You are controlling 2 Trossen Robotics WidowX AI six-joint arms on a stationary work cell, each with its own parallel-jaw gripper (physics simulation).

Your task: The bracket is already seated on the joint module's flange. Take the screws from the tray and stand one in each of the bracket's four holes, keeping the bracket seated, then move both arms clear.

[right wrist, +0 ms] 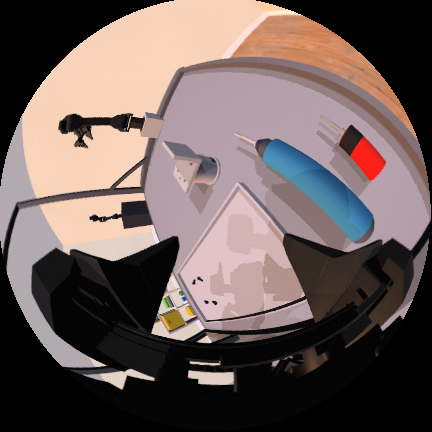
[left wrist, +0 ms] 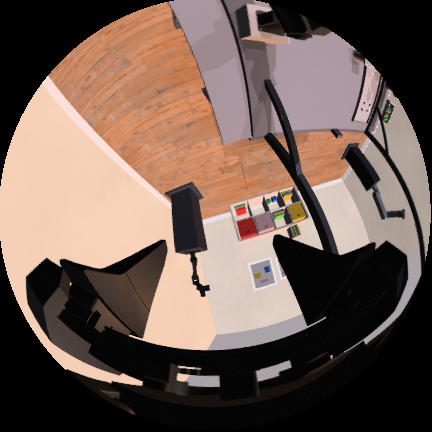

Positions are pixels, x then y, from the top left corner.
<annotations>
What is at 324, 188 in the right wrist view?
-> A blue-handled screwdriver.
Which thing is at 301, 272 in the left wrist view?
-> My left gripper.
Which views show my right gripper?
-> The right wrist view only.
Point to a red-and-black tool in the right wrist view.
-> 352, 141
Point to a pale pink tray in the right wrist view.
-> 242, 262
</annotations>
